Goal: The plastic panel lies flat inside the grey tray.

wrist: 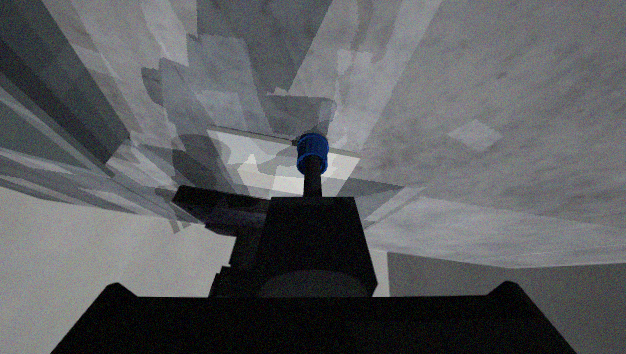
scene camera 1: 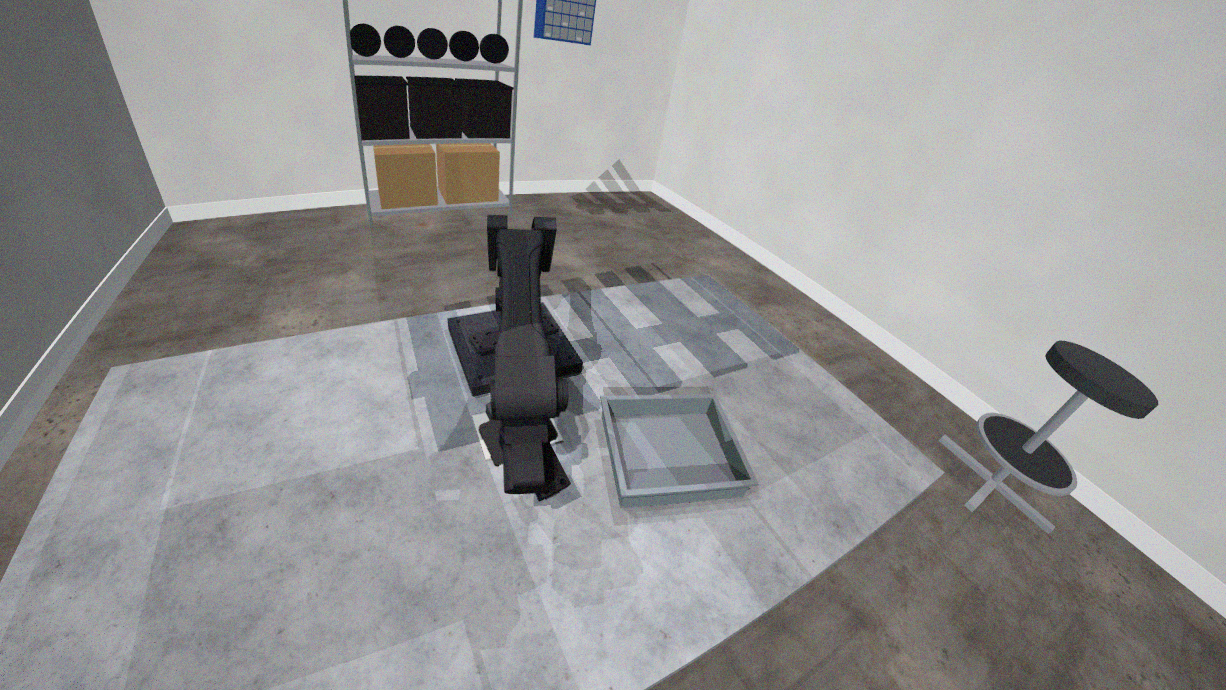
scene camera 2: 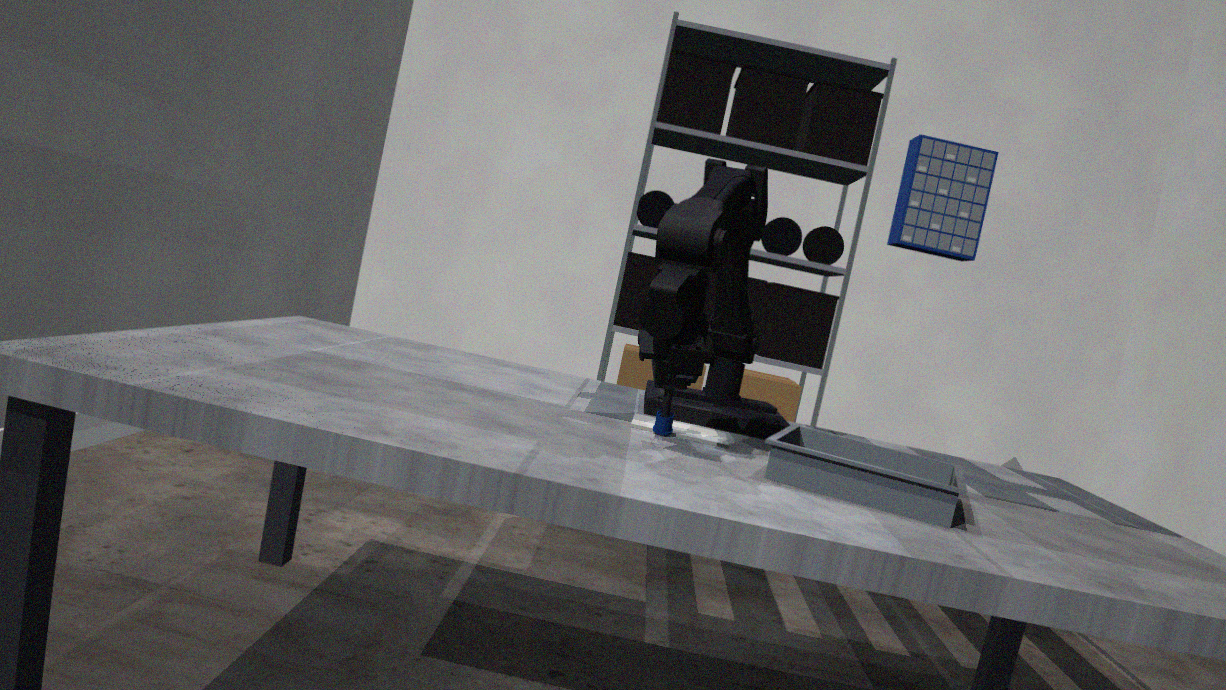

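Where they show: hand, its tool point: (wrist: 312,148) (scene camera 2: 662,429); arm's base, origin of its link: (wrist: 253,230) (scene camera 2: 719,401).
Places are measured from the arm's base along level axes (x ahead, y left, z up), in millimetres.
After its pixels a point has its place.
Note:
The plastic panel (wrist: 257,160) {x 255, y -87, z -25 mm} (scene camera 1: 489,438) is a thin pale sheet lying flat on the table (scene camera 1: 300,515) {x 233, y -496, z -31 mm} (scene camera 2: 342,403) {x 493, y -570, z -30 mm}, left of the grey tray (scene camera 1: 676,492) {x 514, y 25, z 18 mm} (scene camera 2: 857,493) {x 521, y 56, z -18 mm}. In scene camera 1 the arm hides most of the panel. The tray holds nothing. My blue suction cup (wrist: 311,152) (scene camera 2: 662,423) points down over the panel's far edge, right at table height. I cannot tell whether it touches the panel. It carries nothing.
The arm's dark base plate (scene camera 1: 471,352) {x 14, y -111, z -2 mm} sits behind the panel. A shelf rack (scene camera 1: 346,103) (scene camera 2: 638,188) stands at the back wall beside a blue drawer cabinet (scene camera 1: 565,18) (scene camera 2: 943,197). A stool (scene camera 1: 1102,377) stands on the floor to the right.

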